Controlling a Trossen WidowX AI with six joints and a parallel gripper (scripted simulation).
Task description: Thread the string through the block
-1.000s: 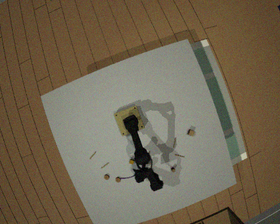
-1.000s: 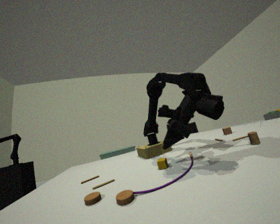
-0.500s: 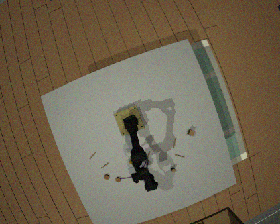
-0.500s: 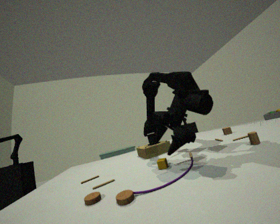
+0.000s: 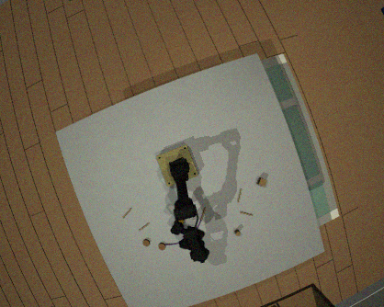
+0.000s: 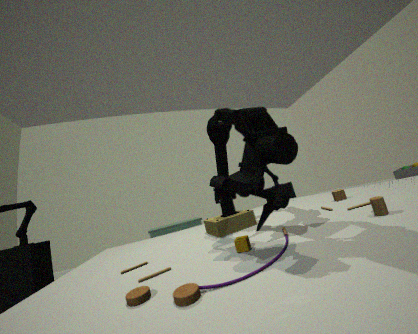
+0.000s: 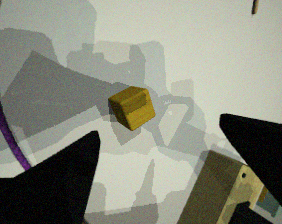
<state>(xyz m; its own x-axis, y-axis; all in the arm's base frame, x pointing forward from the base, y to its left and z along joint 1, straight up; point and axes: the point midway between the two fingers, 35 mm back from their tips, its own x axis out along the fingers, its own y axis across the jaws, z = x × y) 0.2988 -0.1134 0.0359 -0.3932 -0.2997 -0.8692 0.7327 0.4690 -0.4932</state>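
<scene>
Now: the yellow block 10 mm to the right of my gripper tip and 50 mm below it. Also, from my gripper tip: wooden block: 10 mm behind, 490 mm to the left, 40 mm below; then wooden cylinder: 200 mm ahead, 250 mm to the left, 40 mm below.
</scene>
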